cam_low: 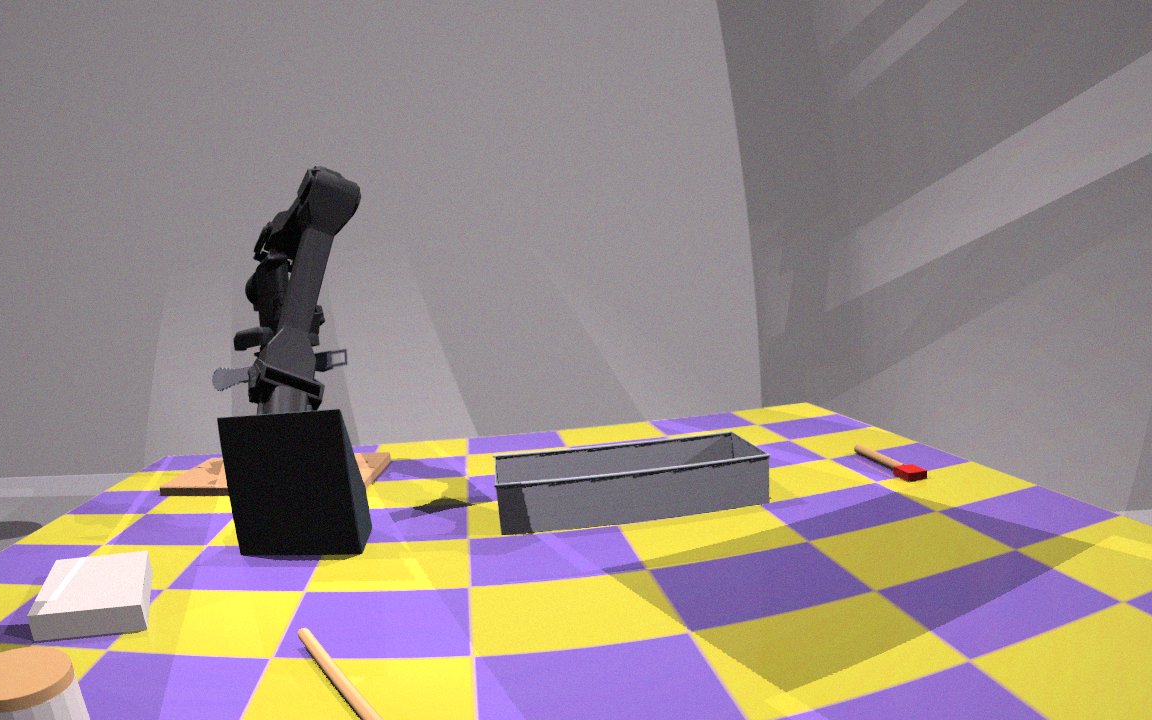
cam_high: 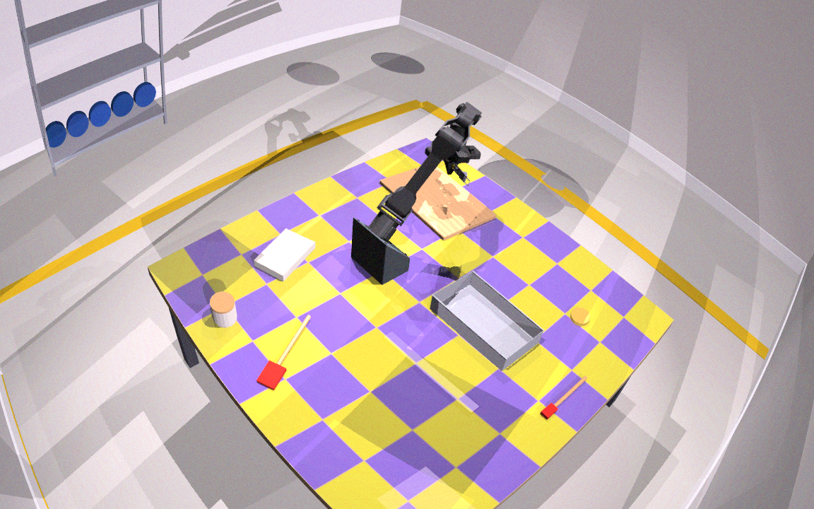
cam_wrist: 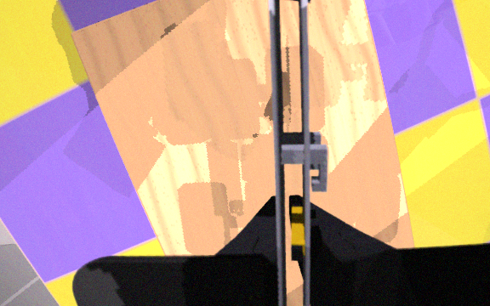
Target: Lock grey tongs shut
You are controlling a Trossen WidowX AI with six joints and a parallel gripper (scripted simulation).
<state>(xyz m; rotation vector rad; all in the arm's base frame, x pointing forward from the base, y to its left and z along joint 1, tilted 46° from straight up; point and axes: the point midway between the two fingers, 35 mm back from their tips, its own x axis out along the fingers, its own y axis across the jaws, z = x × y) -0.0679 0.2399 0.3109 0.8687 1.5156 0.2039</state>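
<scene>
Right now my gripper tip is 40 mm past the wooden board and 130 mm above it. Also, from my gripper tip: white block (140 mm behind, 590 mm to the right, 120 mm below); capped jar (50 mm behind, 890 mm to the right, 100 mm below); roasting tin (460 mm ahead, 320 mm to the right, 100 mm below).
</scene>
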